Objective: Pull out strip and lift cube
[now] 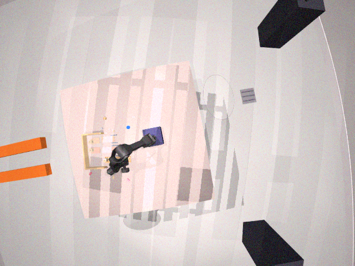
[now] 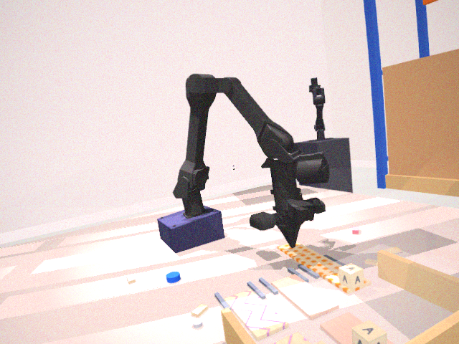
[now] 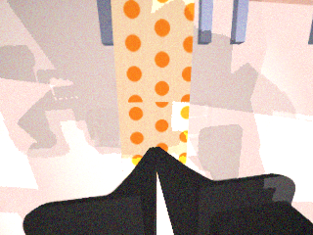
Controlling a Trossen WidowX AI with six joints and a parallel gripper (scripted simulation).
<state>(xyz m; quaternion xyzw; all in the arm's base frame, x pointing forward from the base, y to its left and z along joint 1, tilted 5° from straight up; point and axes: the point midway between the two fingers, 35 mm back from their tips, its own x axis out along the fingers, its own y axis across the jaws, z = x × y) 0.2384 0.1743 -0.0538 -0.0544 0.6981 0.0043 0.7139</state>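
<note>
The strip is 100 mm ahead of my gripper tip. Also, from my gripper tip: blue disc (10 mm behind, 290 mm to the right).
</note>
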